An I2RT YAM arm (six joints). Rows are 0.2 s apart.
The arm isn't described. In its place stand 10 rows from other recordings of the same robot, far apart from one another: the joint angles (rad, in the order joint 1, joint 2, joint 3, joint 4, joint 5, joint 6), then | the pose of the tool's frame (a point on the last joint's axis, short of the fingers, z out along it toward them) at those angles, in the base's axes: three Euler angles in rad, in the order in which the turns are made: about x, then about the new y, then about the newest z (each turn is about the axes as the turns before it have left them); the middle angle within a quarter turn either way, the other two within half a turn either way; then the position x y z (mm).
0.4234, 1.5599, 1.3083, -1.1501, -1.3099, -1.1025 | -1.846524 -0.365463 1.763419 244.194 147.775 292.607
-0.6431, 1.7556, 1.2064, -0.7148, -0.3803, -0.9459 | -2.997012 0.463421 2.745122 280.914 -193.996 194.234
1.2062, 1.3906, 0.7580, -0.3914, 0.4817, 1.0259 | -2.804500 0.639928 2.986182 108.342 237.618 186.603
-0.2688, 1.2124, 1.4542, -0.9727, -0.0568, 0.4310 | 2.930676 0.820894 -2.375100 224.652 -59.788 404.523
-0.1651, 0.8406, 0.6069, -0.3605, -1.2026, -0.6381 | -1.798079 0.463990 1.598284 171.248 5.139 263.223
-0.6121, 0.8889, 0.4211, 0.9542, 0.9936, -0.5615 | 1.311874 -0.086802 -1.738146 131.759 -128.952 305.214
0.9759, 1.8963, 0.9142, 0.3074, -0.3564, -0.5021 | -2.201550 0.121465 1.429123 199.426 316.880 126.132
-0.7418, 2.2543, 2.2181, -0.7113, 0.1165, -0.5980 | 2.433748 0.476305 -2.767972 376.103 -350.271 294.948
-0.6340, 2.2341, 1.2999, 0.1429, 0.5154, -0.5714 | 2.254586 0.202155 -2.767021 352.341 -280.841 85.516
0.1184, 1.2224, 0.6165, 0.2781, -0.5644, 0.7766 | -1.980930 0.819984 2.835123 259.869 50.090 237.923
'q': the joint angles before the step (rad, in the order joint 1, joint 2, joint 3, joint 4, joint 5, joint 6). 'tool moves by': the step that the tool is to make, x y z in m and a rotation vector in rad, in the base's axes. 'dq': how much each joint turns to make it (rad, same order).
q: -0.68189 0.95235 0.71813 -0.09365 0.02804 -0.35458
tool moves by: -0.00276 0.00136 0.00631 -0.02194 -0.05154 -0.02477
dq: -0.00003 -0.02175 -0.00535 0.03662 0.01904 0.02211
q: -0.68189 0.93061 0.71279 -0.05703 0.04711 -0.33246
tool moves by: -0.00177 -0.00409 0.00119 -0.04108 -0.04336 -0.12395
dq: 0.00000 0.00036 -0.01949 0.07668 0.12131 0.02594
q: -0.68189 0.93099 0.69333 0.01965 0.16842 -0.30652
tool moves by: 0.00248 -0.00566 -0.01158 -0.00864 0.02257 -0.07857
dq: -0.00001 0.03167 -0.02935 0.04957 0.08124 -0.00305
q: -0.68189 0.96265 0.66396 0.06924 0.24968 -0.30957
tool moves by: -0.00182 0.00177 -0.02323 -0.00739 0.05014 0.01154
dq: 0.00078 0.00078 -0.08201 0.05836 -0.00151 -0.04005
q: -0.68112 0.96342 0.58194 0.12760 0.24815 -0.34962
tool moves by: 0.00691 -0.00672 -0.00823 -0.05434 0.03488 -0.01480
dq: 0.00077 0.05758 -0.01907 0.09954 0.03053 -0.06066
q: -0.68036 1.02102 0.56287 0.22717 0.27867 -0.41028
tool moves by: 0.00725 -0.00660 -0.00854 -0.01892 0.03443 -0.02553
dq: 0.00268 0.06296 -0.00343 0.06029 0.03587 -0.03013
